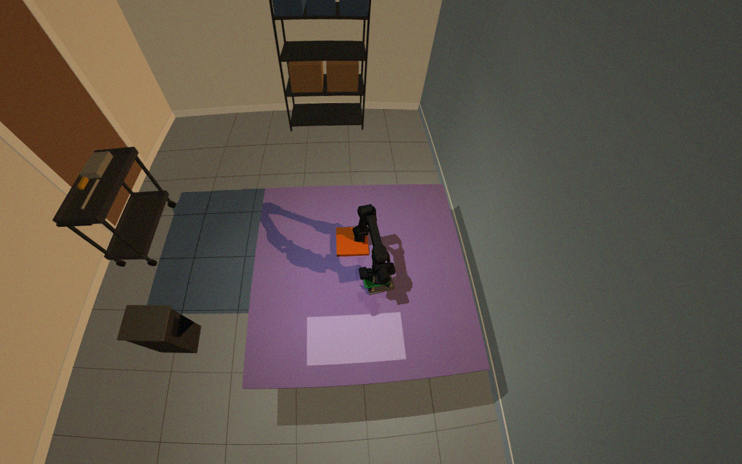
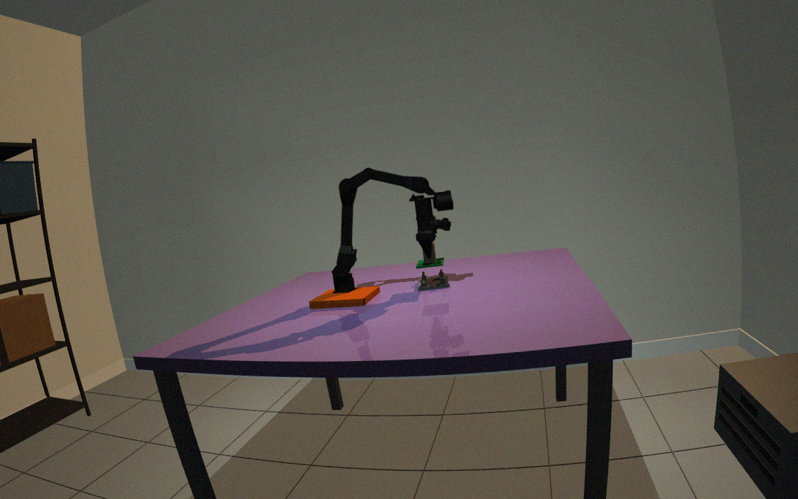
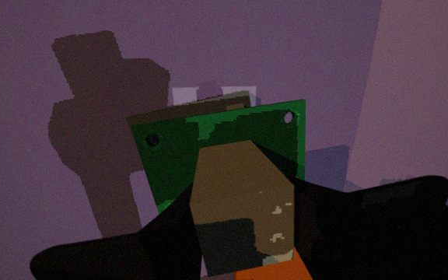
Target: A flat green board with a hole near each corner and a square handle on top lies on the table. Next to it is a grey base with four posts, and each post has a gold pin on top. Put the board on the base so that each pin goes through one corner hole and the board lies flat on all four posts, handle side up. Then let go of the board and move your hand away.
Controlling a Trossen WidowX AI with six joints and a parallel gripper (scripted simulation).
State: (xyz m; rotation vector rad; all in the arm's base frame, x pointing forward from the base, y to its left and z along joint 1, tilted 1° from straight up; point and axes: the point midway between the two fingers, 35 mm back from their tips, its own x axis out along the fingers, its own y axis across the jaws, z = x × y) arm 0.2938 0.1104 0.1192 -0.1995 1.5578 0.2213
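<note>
My gripper tip is 1 cm past the grey base, 3 cm to the right of it and 10 cm above it. The rest, counted from my gripper tip: green board (right at my gripper tip).
</note>
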